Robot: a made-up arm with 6 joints.
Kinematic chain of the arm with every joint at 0, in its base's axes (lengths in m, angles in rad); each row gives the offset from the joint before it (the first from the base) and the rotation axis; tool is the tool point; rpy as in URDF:
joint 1: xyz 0 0 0.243 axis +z
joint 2: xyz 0 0 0 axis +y
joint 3: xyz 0.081 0 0.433 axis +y
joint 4: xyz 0.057 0 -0.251 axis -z
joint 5: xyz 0 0 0 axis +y
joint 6: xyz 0.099 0 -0.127 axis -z
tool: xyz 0 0 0 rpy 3.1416 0 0
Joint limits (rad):
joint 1: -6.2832..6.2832
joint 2: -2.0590..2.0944
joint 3: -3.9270..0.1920
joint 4: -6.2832..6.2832
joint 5: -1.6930..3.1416
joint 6: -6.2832..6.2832
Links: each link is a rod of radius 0.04 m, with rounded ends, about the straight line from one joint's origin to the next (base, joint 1, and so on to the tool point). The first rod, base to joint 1, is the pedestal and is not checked.
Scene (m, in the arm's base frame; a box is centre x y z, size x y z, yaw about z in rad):
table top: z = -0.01
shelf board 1: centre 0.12 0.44 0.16 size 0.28 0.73 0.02 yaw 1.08
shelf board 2: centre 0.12 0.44 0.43 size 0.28 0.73 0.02 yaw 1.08
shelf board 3: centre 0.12 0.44 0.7 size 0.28 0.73 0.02 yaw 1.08
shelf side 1: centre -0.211 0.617 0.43 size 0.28 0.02 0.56 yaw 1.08
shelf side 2: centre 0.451 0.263 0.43 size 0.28 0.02 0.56 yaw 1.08
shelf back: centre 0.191 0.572 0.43 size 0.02 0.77 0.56 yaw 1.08
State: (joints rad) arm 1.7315 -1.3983 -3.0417 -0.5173 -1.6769 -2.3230
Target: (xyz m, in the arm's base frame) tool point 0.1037 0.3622 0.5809
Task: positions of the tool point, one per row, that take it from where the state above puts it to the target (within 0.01 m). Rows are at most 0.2 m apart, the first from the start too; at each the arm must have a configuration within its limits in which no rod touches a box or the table.
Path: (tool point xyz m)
1: 0.0378 -0.6145 0.3621
2: 0.0340 -0.6140 0.4478
3: 0.0254 -0.5880 0.5308
4: 0.0119 -0.5390 0.6017
5: -0.0061 -0.4723 0.6529
6: -0.0271 -0.3960 0.6790
7: -0.0493 -0.3196 0.6777
8: -0.1246 -0.1605 0.7049
9: -0.1293 -0.0021 0.6901
10: -0.0748 0.1240 0.6448
11: 0.0172 0.2003 0.5809
12: 0.0598 0.2863 0.5873
13: 0.1037 0.3622 0.5809

